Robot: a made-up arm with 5 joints.
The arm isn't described. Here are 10 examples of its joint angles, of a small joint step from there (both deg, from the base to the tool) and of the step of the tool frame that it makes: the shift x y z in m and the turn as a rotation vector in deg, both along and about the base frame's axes.
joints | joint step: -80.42 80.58 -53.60 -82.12 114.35 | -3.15 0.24 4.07 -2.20 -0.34
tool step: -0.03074 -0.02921 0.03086 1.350 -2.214 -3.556
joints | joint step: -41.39 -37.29 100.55 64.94 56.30 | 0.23 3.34 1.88 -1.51 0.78
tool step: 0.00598 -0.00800 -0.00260 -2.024 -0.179 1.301
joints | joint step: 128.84 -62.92 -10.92 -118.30 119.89 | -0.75 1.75 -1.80 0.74 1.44
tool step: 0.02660 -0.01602 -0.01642 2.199 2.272 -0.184
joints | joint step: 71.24 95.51 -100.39 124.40 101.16 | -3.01 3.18 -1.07 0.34 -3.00
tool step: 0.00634 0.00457 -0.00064 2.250 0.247 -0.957
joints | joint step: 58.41 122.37 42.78 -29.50 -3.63 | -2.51 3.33 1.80 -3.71 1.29
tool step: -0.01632 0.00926 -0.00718 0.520 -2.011 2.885
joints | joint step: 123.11 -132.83 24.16 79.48 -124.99 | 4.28 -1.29 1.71 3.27 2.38
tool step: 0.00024 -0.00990 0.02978 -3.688 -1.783 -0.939
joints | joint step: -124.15 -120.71 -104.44 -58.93 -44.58 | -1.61 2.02 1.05 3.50 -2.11
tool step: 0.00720 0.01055 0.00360 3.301 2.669 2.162
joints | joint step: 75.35 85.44 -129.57 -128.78 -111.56 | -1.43 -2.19 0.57 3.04 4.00
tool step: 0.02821 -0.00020 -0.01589 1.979 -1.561 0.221
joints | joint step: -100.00 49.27 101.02 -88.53 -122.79 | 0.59 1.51 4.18 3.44 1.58
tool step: -0.01918 -0.01661 0.02676 -3.599 -2.780 -3.450
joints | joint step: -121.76 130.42 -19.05 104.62 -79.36 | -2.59 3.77 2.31 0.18 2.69
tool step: -0.00652 -0.00138 0.02268 2.376 -1.996 -5.257
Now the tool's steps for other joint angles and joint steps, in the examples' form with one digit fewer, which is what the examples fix.
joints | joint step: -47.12 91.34 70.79 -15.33 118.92 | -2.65 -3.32 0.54 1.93 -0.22
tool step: 0.0141 0.0113 0.0218 3.34 0.60 -1.26
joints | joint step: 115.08 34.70 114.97 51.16 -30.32 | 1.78 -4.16 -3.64 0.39 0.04
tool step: -0.0043 0.0091 0.0216 1.21 -4.36 -0.19
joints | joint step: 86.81 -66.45 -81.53 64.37 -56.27 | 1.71 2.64 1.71 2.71 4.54
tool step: 0.0304 0.0032 -0.0053 -2.16 4.51 -1.49
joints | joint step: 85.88 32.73 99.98 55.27 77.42 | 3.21 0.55 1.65 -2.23 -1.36
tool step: 0.0006 0.0097 0.0196 -4.50 -0.35 1.02
